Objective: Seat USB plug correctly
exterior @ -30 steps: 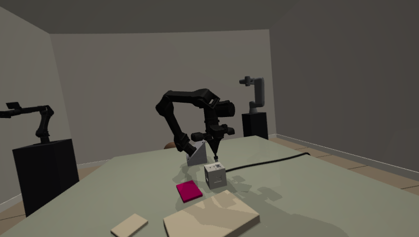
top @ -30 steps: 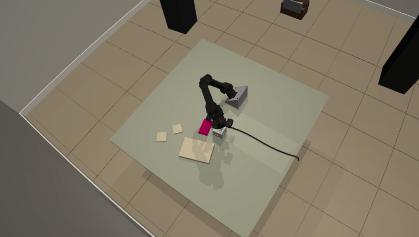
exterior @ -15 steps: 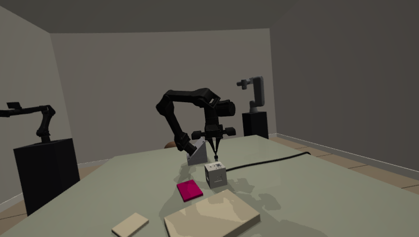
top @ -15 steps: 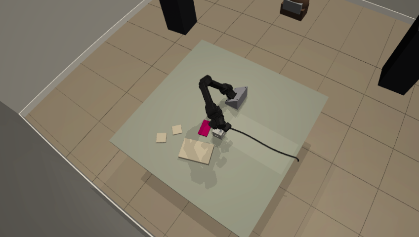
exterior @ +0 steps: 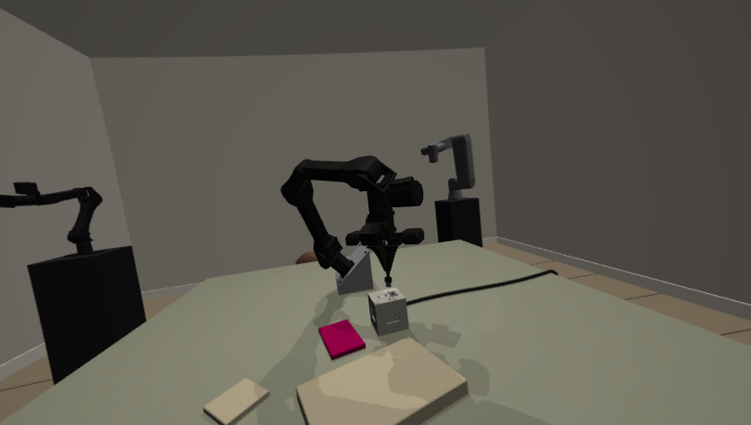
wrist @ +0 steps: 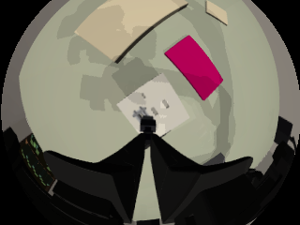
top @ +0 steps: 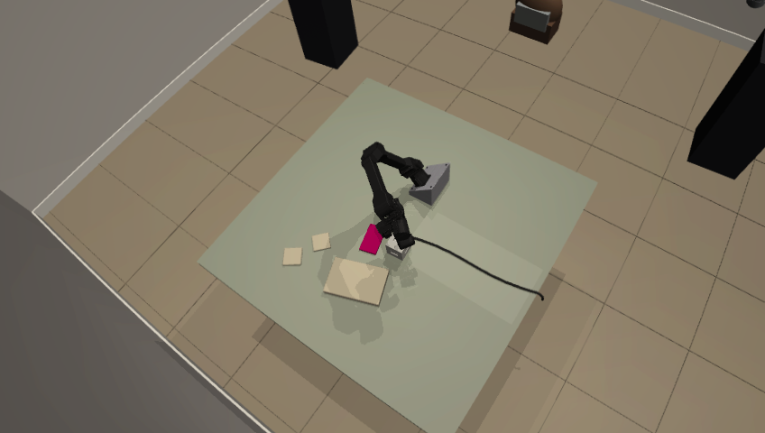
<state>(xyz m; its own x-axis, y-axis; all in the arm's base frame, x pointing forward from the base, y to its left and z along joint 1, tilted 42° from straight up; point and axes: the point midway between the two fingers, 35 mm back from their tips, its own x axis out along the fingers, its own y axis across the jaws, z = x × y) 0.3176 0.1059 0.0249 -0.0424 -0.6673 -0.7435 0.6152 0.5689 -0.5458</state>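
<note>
Now: gripper tip 2 cm above the dark USB plug. Also, from my gripper tip: tan tile: 13 cm ahead, 33 cm to the right, 13 cm below; magenta block: 1 cm ahead, 13 cm to the right, 13 cm below; tan board: 21 cm ahead, 9 cm to the right, 12 cm below.
</note>
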